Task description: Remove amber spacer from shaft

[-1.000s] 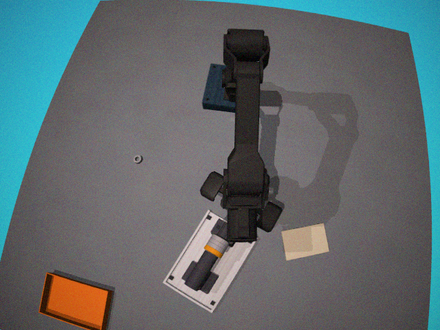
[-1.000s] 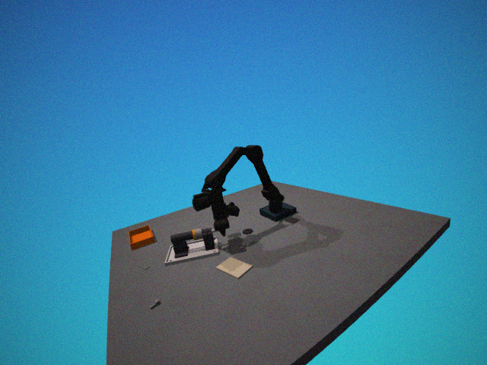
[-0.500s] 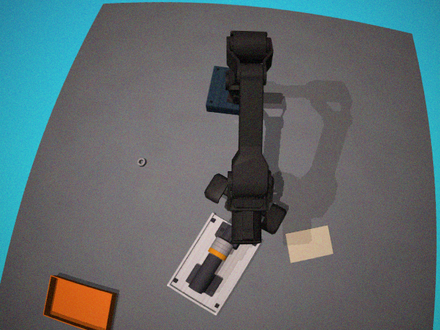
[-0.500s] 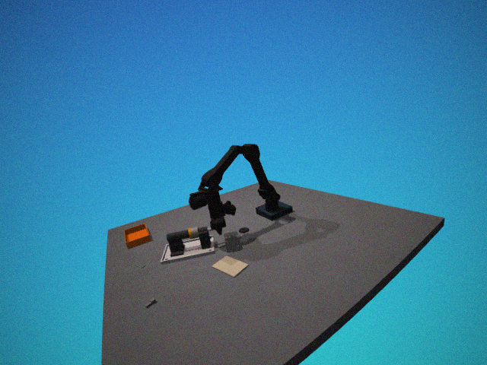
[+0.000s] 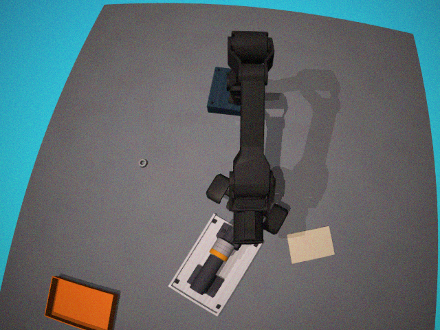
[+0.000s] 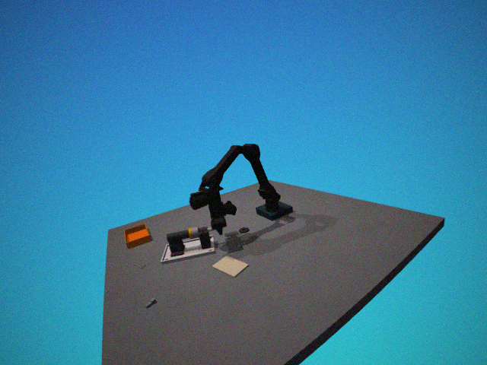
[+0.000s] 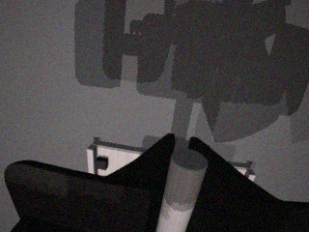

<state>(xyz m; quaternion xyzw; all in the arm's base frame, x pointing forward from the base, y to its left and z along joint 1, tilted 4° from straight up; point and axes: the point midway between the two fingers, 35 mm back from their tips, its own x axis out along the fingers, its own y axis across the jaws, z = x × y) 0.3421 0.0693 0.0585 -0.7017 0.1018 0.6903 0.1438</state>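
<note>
Now: the shaft 8 cm ahead of my gripper tip, 3 cm to the right of it and 3 cm above it. The rest, counted from my gripper tip: pad: 19 cm to the left, 5 cm ahead, 4 cm below; grey spacer: 10 cm ahead, 4 cm to the right, 3 cm above; amber spacer: 12 cm ahead, 4 cm to the right, 3 cm above.
</note>
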